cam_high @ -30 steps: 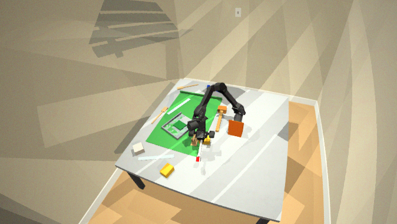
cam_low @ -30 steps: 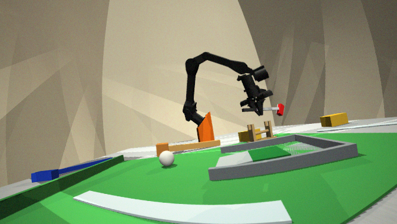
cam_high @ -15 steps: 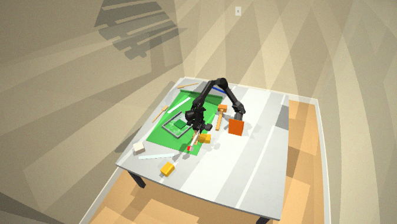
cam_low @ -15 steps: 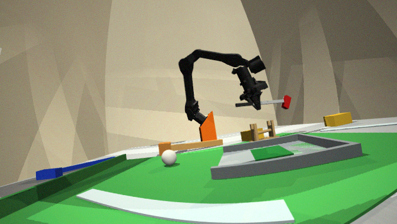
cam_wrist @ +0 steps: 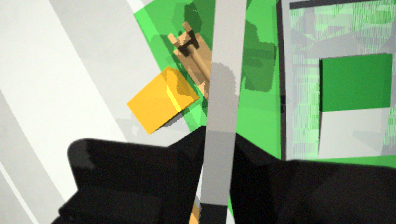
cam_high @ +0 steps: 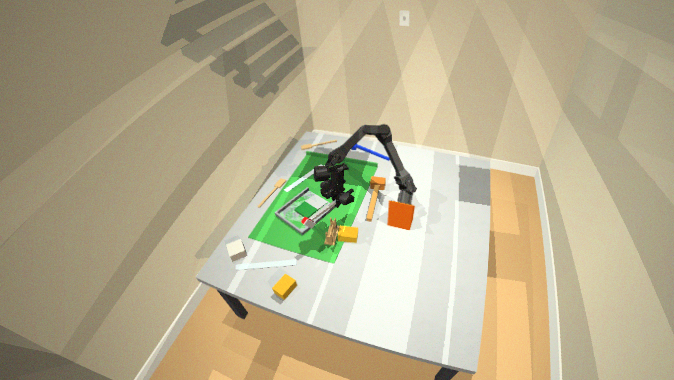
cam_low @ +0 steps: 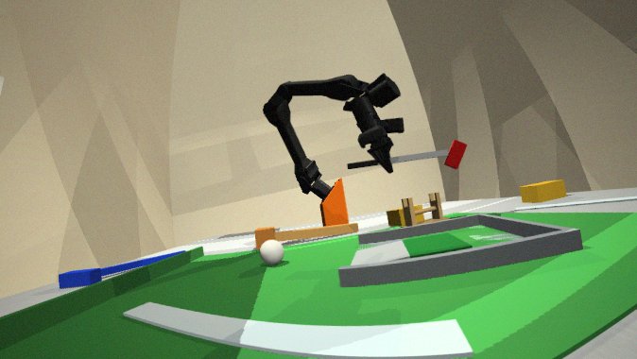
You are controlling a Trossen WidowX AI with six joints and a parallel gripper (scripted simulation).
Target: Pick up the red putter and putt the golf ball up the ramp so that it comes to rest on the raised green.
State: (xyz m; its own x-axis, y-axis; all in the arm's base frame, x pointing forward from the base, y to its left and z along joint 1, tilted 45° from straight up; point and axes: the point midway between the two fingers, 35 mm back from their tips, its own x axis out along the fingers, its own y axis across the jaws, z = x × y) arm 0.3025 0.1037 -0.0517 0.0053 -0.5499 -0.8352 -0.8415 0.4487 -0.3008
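Right now the red putter is 4 cm to the left of my gripper tip, 2 cm ahead of it and 2 cm above it. The rest, counted from my gripper tip: white golf ball 29 cm to the right, 12 cm below, 11 cm ahead; blue putter 64 cm to the right, 13 cm below, 2 cm ahead.
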